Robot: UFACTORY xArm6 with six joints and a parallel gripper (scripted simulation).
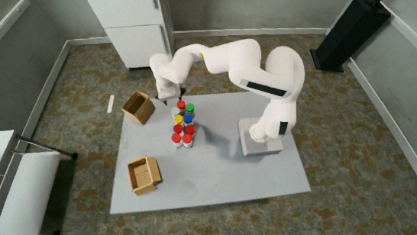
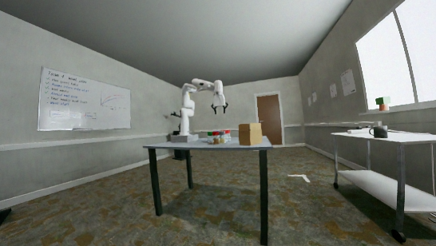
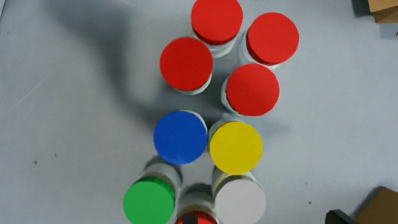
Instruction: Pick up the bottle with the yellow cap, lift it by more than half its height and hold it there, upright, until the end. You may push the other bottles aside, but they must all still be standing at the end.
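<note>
Now: hand 20 mm past the red-capped bottle, 90 mm to the right of it and 220 mm above it. From my hand the other things lie so: green-capped bottle 70 mm behind, 70 mm to the right, 220 mm below.
</note>
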